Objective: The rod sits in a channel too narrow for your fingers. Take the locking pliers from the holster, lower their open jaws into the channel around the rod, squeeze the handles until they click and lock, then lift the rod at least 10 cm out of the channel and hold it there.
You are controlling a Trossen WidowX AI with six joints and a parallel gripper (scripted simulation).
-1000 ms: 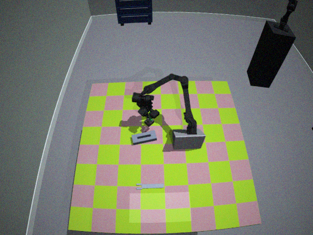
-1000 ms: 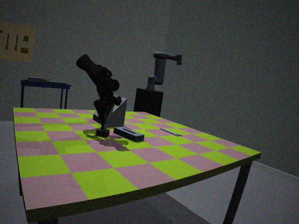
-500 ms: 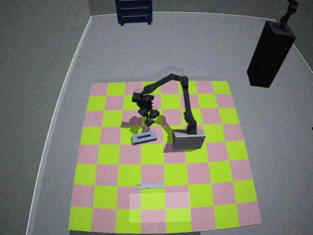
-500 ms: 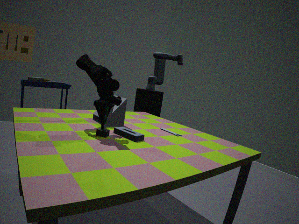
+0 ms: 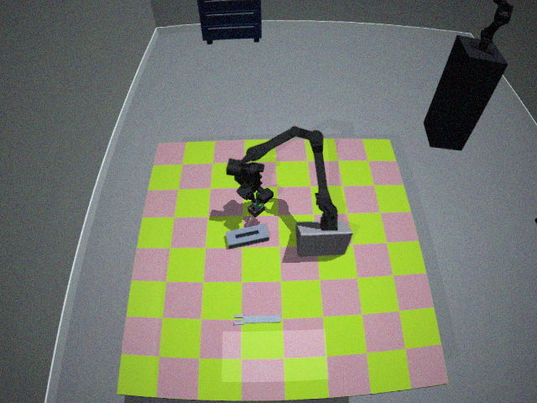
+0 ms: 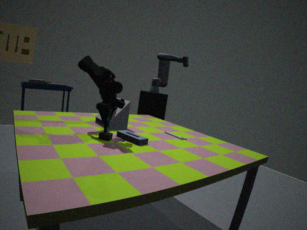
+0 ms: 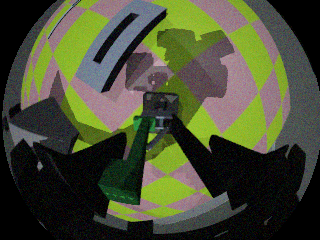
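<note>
My gripper tip is now 20 mm short of the grey channel block, 150 mm to the right of it and 80 mm above it. The rest, counted from my gripper tip: small dark holster (10 mm behind, 10 mm to the left, 90 mm below); thin flat grey tool (40 mm behind, 520 mm to the left, 100 mm below).
</note>
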